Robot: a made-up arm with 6 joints. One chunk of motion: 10 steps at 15 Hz.
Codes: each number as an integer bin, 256 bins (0 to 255) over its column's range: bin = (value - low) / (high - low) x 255, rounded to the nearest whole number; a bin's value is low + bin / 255 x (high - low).
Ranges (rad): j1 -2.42..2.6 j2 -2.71..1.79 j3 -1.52..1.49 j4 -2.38..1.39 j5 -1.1..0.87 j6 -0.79..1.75
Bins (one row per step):
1: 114 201 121 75 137 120
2: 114 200 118 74 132 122
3: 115 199 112 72 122 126
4: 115 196 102 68 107 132
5: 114 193 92 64 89 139
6: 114 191 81 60 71 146
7: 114 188 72 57 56 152
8: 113 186 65 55 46 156
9: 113 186 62 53 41 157
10: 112 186 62 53 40 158
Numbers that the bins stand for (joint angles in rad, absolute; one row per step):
1: -0.1758 0.8371 -0.0917 -1.2712 -0.0416 0.4053
2: -0.1758 0.8194 -0.1271 -1.2860 -0.0802 0.4252
3: -0.1561 0.8018 -0.1980 -1.3155 -0.1575 0.4651
4: -0.1561 0.7488 -0.3160 -1.3747 -0.2734 0.5248
5: -0.1758 0.6959 -0.4340 -1.4338 -0.4124 0.5945
6: -0.1758 0.6606 -0.5639 -1.4929 -0.5515 0.6643
7: -0.1758 0.6076 -0.6701 -1.5373 -0.6674 0.7240
8: -0.1955 0.5724 -0.7527 -1.5669 -0.7446 0.7639
9: -0.1955 0.5724 -0.7882 -1.5964 -0.7833 0.7738
10: -0.2151 0.5724 -0.7882 -1.5964 -0.7910 0.7838

